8 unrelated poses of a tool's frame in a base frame.
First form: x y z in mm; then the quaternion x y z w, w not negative.
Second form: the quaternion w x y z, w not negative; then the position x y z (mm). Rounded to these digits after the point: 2 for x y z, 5 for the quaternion.
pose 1, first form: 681.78, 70.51, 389.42, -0.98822, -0.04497, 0.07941, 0.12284
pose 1, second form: 0.12284, -0.98822, -0.04497, 0.07941, 681.78, 70.51, 389.42
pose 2, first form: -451.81, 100.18, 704.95, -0.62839, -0.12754, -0.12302, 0.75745
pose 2, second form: 0.75745, -0.62839, -0.12754, -0.12302, -451.81, 100.18, 704.95
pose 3, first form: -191.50, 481.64, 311.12, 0.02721, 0.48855, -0.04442, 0.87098
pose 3, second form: 0.87098, 0.02721, 0.48855, -0.04442, -191.50, 481.64, 311.12
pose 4, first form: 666.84, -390.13, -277.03, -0.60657, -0.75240, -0.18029, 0.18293
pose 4, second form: 0.18293, -0.60657, -0.75240, -0.18029, 666.84, -390.13, -277.03
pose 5, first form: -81.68, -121.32, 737.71, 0.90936, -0.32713, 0.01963, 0.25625
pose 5, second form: 0.25625, 0.90936, -0.32713, 0.01963, -81.68, -121.32, 737.71
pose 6, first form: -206.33, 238.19, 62.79, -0.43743, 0.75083, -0.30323, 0.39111
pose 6, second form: 0.39111, -0.43743, 0.75083, -0.30323, -206.33, 238.19, 62.79
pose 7, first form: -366.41, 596.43, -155.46, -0.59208, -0.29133, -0.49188, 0.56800
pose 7, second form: 0.56800, -0.59208, -0.29133, -0.49188, -366.41, 596.43, -155.46
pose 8, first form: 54.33, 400.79, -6.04, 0.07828, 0.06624, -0.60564, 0.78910
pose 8, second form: 0.78910, 0.07828, 0.06624, -0.60564, 54.33, 400.79, -6.04
